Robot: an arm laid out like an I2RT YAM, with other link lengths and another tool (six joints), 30 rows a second.
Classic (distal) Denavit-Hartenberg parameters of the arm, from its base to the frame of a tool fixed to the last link. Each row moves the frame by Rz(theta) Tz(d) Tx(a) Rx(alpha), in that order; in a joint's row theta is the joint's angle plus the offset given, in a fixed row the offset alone. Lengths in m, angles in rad.
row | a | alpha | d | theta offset
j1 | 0.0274 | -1.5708 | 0.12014 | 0
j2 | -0.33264 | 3.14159 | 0 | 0
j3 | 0.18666 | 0 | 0 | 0.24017
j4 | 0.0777 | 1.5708 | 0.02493 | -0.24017
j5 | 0 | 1.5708 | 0.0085 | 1.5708
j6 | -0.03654 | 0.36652 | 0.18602 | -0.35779
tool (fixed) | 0 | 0 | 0.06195 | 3.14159
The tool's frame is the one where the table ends.
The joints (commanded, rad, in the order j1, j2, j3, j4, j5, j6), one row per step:
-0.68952 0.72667 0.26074 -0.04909 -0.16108 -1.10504
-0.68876 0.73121 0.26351 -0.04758 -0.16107 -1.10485
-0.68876 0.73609 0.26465 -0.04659 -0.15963 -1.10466
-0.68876 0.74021 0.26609 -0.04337 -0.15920 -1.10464
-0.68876 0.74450 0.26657 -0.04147 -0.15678 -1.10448
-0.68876 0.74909 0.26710 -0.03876 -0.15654 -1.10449
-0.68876 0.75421 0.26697 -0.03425 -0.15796 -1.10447
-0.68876 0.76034 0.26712 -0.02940 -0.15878 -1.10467
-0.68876 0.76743 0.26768 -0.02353 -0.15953 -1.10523
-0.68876 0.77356 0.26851 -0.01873 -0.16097 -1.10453
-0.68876 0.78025 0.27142 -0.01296 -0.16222 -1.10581
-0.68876 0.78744 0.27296 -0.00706 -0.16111 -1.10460
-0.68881 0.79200 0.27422 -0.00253 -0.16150 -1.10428
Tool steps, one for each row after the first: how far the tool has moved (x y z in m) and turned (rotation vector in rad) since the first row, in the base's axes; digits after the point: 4 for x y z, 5 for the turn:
0.0008 -0.0004 0.0007 0.00031 0.00012 0.00066
0.0009 -0.0010 0.0005 0.00165 0.00262 -0.00069
0.0016 -0.0017 0.0012 0.00116 0.00233 -0.00107
0.0017 -0.0024 0.0010 0.00157 0.00450 -0.00325
0.0021 -0.0029 0.0010 0.00233 0.00562 -0.00345
0.0029 -0.0031 0.0012 0.00336 0.00574 -0.00223
0.0036 -0.0035 0.0013 0.00423 0.00643 -0.00142
0.0046 -0.0041 0.0017 0.00451 0.00694 -0.00049
0.0056 -0.0044 0.0021 0.00592 0.00658 0.00041
0.0071 -0.0053 0.0035 0.00415 0.00519 0.00213
0.0081 -0.0064 0.0043 0.00449 0.00484 0.00057
0.0090 -0.0071 0.0051 0.00411 0.00363 0.00070

